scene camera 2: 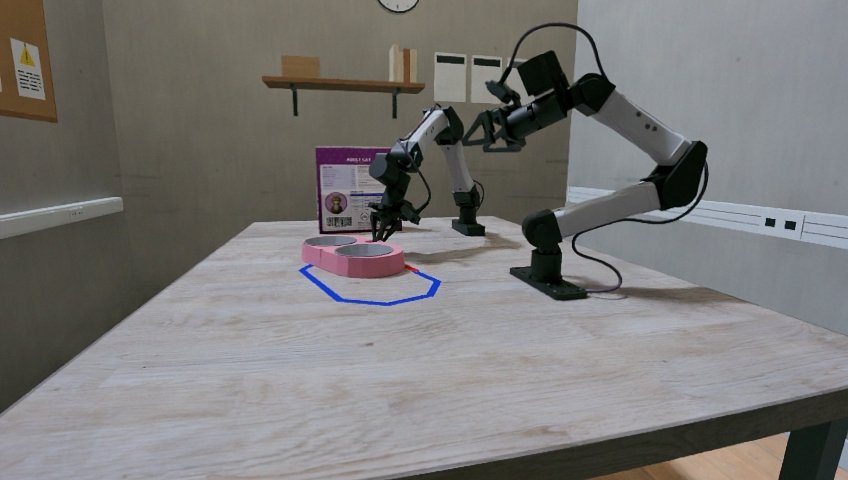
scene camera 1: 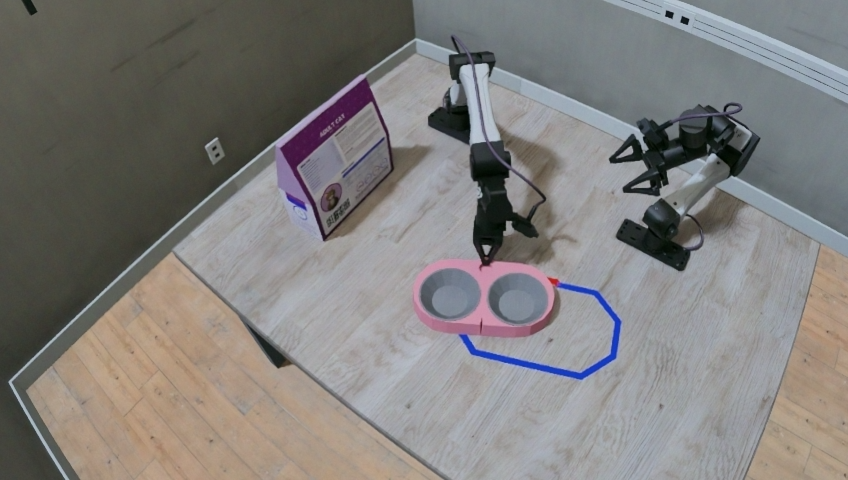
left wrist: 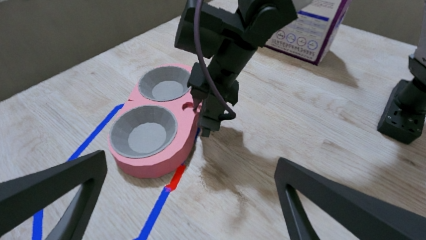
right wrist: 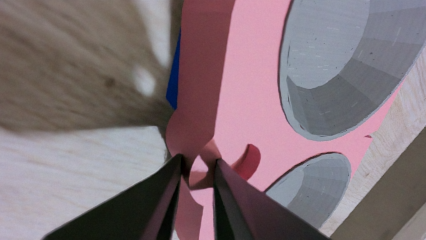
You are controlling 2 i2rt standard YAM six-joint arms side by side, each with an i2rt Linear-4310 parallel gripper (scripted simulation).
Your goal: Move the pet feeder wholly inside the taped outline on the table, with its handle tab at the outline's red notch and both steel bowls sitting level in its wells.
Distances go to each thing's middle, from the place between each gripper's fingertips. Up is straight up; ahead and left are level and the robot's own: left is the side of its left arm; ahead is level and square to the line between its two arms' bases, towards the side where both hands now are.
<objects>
Now: right hand 7 cm short of the pink pet feeder [scene camera 1: 482, 322], 5 cm to the right of it and 3 cm above it.
Right now the pink pet feeder is 280 mm below my left hand [scene camera 2: 473, 146], 280 mm ahead of it and 130 mm to the right of it.
</objects>
